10 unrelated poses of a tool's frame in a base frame.
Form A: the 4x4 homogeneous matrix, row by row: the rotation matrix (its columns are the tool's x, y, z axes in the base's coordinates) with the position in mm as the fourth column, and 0 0 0 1 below. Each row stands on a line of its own.
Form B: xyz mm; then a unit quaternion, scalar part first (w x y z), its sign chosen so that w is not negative. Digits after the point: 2 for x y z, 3 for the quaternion. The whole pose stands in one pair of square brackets.
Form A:
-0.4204 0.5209 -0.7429 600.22
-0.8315 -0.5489 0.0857 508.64
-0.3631 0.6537 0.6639 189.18
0 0 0 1
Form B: [600.22 508.64 189.18 0.417 0.341 -0.228 -0.811]
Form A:
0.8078 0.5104 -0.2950 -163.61
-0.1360 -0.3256 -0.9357 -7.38
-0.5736 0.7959 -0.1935 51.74
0 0 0 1
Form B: [-163.61 -7.38 51.74 0.568 0.763 0.123 -0.285]
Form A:
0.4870 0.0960 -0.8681 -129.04
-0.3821 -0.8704 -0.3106 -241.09
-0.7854 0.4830 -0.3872 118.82
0 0 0 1
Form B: [-129.04 -241.09 118.82 0.240 0.828 -0.086 -0.499]
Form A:
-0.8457 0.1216 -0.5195 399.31
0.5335 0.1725 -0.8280 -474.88
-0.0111 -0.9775 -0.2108 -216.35
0 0 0 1
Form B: [399.31 -474.88 -216.35 0.170 -0.219 -0.746 0.605]
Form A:
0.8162 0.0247 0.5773 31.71
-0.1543 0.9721 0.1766 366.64
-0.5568 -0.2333 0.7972 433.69
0 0 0 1
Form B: [31.71 366.64 433.69 0.947 -0.108 0.299 -0.047]
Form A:
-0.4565 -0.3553 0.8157 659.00
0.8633 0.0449 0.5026 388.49
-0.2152 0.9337 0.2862 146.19
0 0 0 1
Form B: [659.00 388.49 146.19 0.468 0.230 0.551 0.651]
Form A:
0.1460 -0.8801 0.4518 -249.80
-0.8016 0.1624 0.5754 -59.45
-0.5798 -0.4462 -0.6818 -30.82
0 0 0 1
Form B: [-249.80 -59.45 -30.82 0.396 -0.645 0.652 0.050]
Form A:
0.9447 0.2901 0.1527 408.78
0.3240 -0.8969 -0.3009 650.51
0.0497 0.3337 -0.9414 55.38
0 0 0 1
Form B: [408.78 650.51 55.38 0.163 0.973 0.158 0.052]
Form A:
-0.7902 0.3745 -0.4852 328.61
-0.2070 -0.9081 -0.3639 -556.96
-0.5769 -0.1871 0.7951 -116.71
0 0 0 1
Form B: [328.61 -556.96 -116.71 0.156 0.284 0.147 -0.935]
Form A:
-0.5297 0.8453 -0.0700 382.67
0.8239 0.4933 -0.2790 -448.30
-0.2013 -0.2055 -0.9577 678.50
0 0 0 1
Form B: [382.67 -448.30 678.50 0.038 0.483 0.863 -0.140]
